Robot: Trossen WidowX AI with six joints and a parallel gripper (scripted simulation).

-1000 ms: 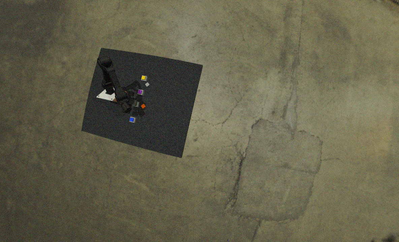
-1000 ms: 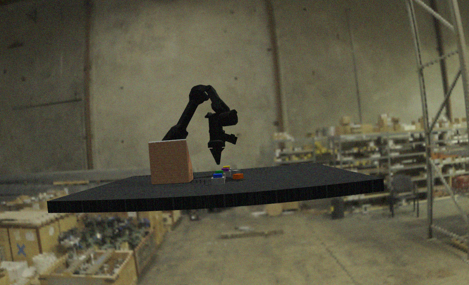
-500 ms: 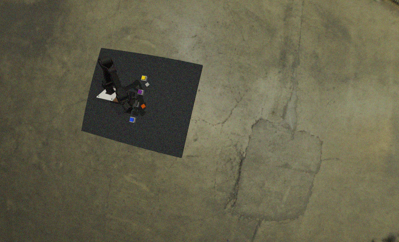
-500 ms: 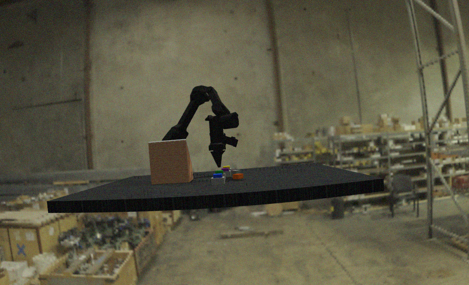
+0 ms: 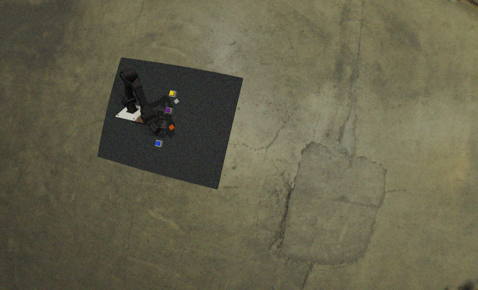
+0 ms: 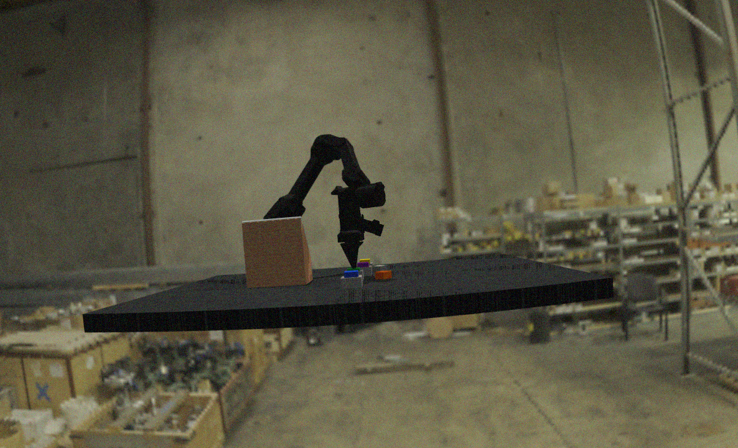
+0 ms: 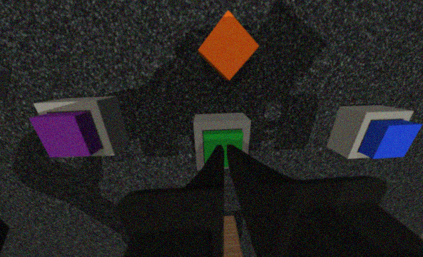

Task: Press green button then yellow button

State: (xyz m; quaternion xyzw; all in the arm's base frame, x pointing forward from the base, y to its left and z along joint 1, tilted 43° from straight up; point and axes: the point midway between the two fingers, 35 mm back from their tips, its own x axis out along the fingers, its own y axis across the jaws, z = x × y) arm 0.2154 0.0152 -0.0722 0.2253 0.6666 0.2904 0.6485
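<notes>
My gripper tip is now 1 cm above the green button. The rest, counted from my gripper tip: orange block: 8 cm ahead, 2 cm below; purple button: 12 cm to the left, 1 cm ahead; blue button: 15 cm to the right, 1 cm ahead.
</notes>
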